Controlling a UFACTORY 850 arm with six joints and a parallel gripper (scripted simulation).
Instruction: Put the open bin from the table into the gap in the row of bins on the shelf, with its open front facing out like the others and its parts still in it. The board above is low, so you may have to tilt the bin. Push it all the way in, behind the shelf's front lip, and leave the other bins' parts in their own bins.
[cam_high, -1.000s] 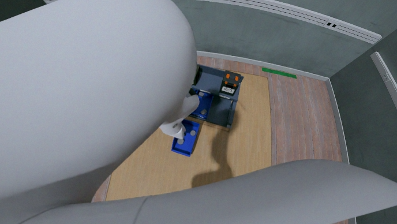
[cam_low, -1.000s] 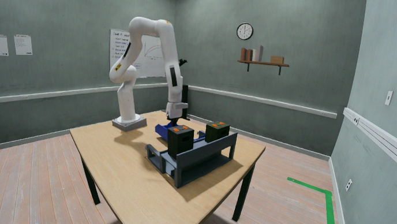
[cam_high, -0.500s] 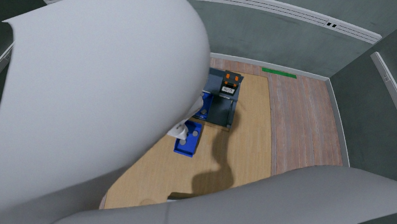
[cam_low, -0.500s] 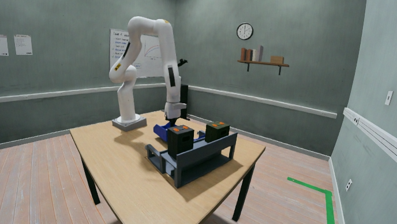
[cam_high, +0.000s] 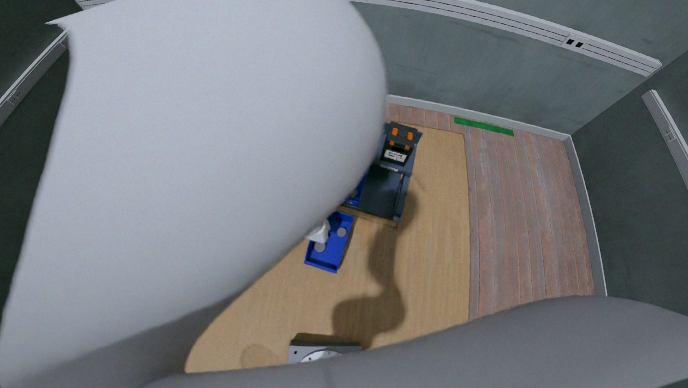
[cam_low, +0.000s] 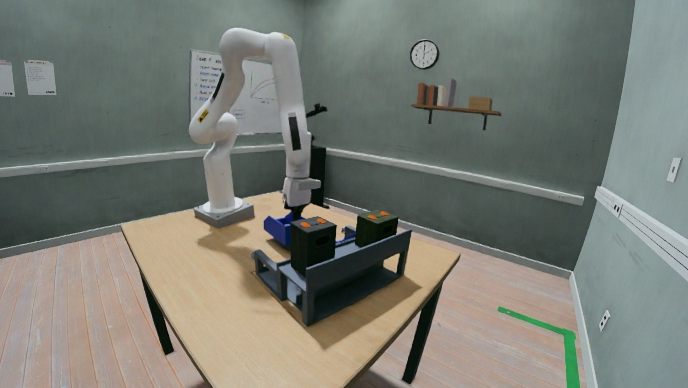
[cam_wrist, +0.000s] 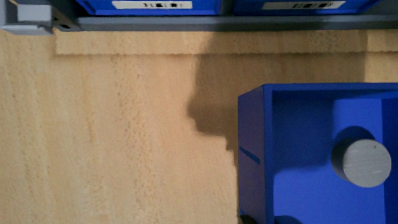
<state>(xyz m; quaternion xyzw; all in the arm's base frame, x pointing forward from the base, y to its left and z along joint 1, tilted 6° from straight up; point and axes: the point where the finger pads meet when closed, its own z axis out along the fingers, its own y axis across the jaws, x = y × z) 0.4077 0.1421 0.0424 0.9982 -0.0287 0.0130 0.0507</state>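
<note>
Right now my hand is 10 mm past the blue bin, 50 mm to the left of it and 20 mm above it. The rest, counted from my hand: shelf: 260 mm ahead, 60 mm to the right, 30 mm below; grey cylinder part: 30 mm ahead, 80 mm to the right, 50 mm below.
</note>
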